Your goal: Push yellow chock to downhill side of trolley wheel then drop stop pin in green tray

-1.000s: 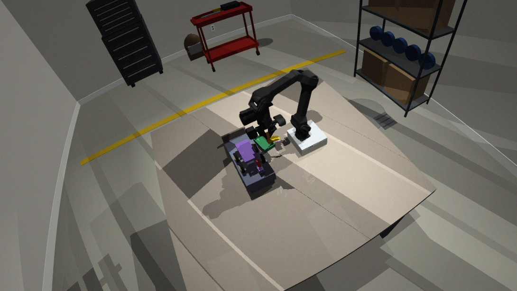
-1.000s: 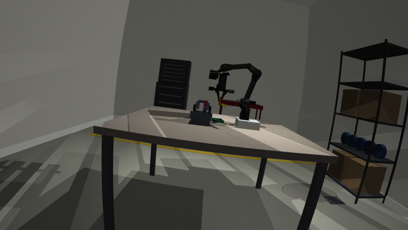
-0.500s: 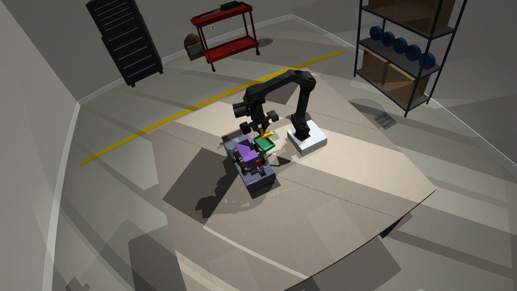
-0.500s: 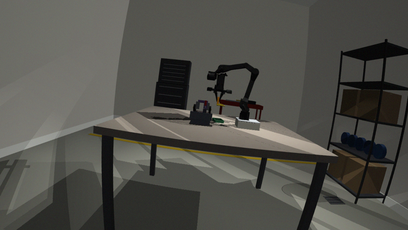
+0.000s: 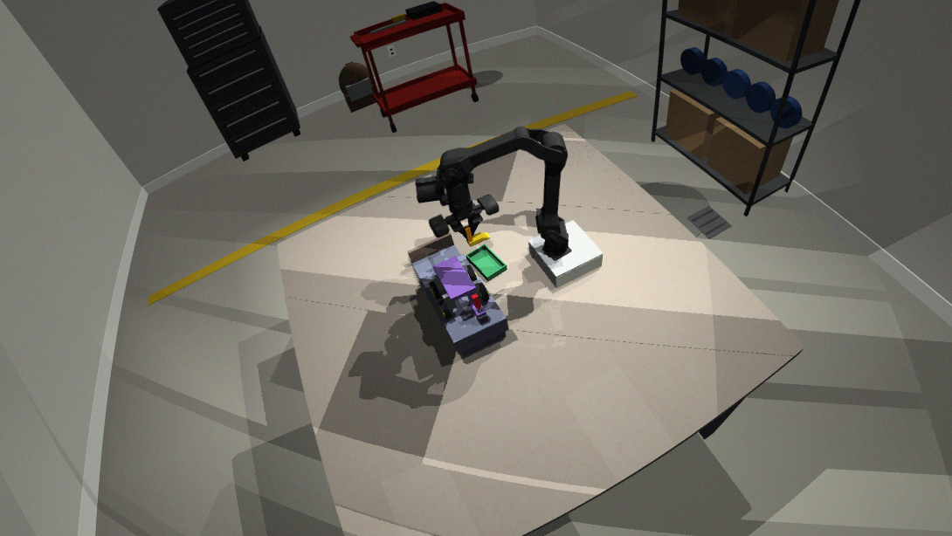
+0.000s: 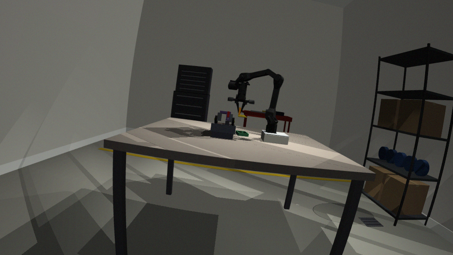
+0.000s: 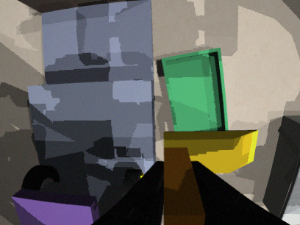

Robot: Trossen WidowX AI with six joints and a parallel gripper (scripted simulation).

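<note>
My gripper tip is now 20 mm past the yellow chock and 10 mm above it. From my gripper tip the other things lie so: raised lip: 80 mm ahead, 150 mm to the right, 120 mm below; then purple trolley: 100 mm ahead, 110 mm to the left, 40 mm below; then green tray: 40 mm behind, 10 mm to the right, 160 mm below.
</note>
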